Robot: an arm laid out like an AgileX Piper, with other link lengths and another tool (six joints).
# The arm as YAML. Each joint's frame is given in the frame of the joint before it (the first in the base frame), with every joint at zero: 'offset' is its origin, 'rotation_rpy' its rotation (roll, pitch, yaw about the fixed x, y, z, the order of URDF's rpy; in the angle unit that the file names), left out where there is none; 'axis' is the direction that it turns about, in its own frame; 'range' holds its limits. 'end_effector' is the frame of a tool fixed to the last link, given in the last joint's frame.
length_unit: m
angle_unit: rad
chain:
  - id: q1
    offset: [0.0, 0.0, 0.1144]
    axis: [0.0, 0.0, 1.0]
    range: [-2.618, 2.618]
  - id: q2
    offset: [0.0, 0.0, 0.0]
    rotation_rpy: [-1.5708, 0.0, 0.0]
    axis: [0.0, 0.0, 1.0]
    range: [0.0, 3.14]
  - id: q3
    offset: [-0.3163, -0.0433, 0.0]
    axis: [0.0, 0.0, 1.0]
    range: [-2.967, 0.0]
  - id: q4
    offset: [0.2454, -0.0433, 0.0]
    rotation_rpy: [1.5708, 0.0, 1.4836]
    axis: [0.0, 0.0, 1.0]
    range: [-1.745, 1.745]
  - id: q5
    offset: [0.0, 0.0, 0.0]
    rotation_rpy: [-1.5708, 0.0, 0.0]
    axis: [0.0, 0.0, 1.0]
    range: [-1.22, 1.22]
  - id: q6
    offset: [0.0, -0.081, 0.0]
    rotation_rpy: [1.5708, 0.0, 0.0]
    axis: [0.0, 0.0, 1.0]
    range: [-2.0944, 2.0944]
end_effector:
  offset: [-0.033, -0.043, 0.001]
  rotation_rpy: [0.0, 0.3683, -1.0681]
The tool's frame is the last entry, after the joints.
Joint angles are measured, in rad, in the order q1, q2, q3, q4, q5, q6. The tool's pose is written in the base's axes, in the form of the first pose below.
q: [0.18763 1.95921 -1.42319 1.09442 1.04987 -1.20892]
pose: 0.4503, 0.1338, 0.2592, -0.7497, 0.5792, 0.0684, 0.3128
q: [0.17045 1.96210 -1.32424 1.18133 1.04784 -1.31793]
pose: 0.4412, 0.1274, 0.2367, -0.7420, 0.5810, 0.0897, 0.3221
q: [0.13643 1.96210 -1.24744 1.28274 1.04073 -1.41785]
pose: 0.4368, 0.1126, 0.2232, -0.7198, 0.5948, 0.0991, 0.3439
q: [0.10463 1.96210 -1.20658 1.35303 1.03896 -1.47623]
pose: 0.4359, 0.0985, 0.2173, -0.6986, 0.6091, 0.1013, 0.3615
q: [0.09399 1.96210 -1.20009 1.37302 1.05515 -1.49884]
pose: 0.4356, 0.0952, 0.2176, -0.6952, 0.6068, 0.1048, 0.3707
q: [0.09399 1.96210 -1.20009 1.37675 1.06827 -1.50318]
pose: 0.4351, 0.0962, 0.2183, -0.6963, 0.6029, 0.1094, 0.3737
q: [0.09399 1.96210 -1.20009 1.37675 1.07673 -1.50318]
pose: 0.4346, 0.0968, 0.2184, -0.6972, 0.6008, 0.1129, 0.3745
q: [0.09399 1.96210 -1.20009 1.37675 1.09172 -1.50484]
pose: 0.4337, 0.0980, 0.2188, -0.6991, 0.5965, 0.1185, 0.3761
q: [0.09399 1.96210 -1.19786 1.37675 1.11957 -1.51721]
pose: 0.4318, 0.1002, 0.2194, -0.7043, 0.5859, 0.1271, 0.3801
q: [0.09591 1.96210 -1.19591 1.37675 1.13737 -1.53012]
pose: 0.4303, 0.1025, 0.2199, -0.7091, 0.5770, 0.1317, 0.3833
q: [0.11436 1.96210 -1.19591 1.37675 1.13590 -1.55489]
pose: 0.4284, 0.1108, 0.2211, -0.7191, 0.5632, 0.1277, 0.3866
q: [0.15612 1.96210 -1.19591 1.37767 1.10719 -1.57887]
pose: 0.4252, 0.1273, 0.2217, -0.7325, 0.5481, 0.1174, 0.3863
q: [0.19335 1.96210 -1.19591 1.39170 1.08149 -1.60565]
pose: 0.4223, 0.1418, 0.2230, -0.7409, 0.5353, 0.1085, 0.3908
